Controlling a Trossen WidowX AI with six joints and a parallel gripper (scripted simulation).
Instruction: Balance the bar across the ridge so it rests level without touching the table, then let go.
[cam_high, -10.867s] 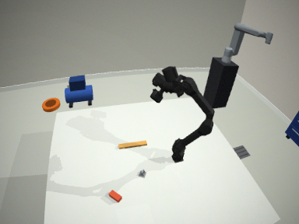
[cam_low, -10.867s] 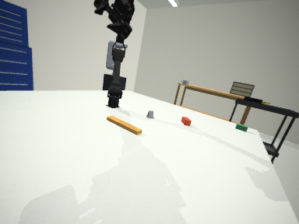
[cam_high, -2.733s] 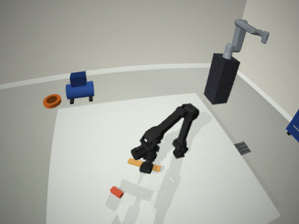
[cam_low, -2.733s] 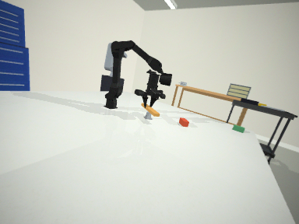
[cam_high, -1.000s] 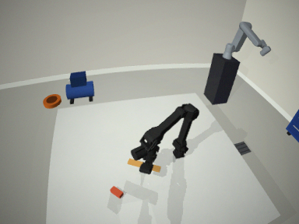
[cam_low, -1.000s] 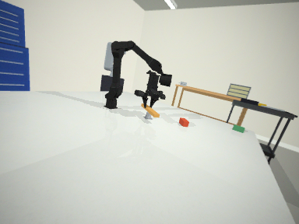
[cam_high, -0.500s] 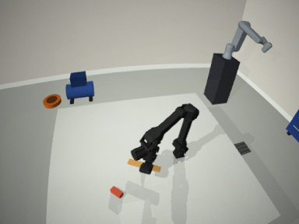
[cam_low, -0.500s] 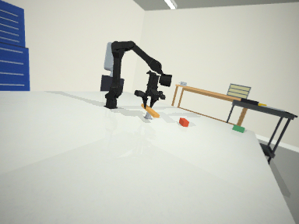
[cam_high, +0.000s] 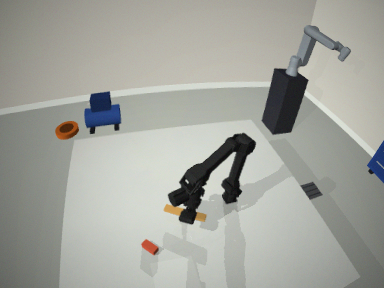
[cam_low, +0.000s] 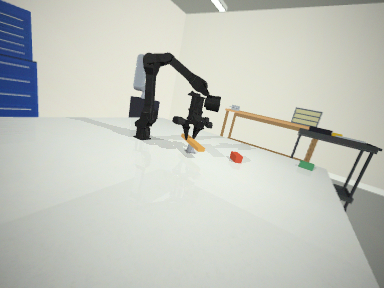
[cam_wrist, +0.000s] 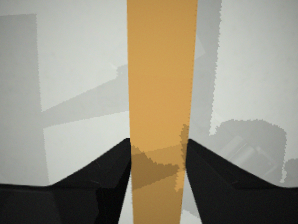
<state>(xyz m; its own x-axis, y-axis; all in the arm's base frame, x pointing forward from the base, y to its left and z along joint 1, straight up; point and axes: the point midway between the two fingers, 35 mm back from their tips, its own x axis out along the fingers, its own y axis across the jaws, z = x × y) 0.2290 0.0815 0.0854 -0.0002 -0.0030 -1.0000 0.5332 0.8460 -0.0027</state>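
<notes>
Now: gripper tip 2 cm short of the bar and 2 cm to the left of it. From my gripper tip the other things lie so: red block (21 cm ahead, 11 cm to the left, 3 cm below); then green block (51 cm ahead, 42 cm to the left, 3 cm below).
</notes>
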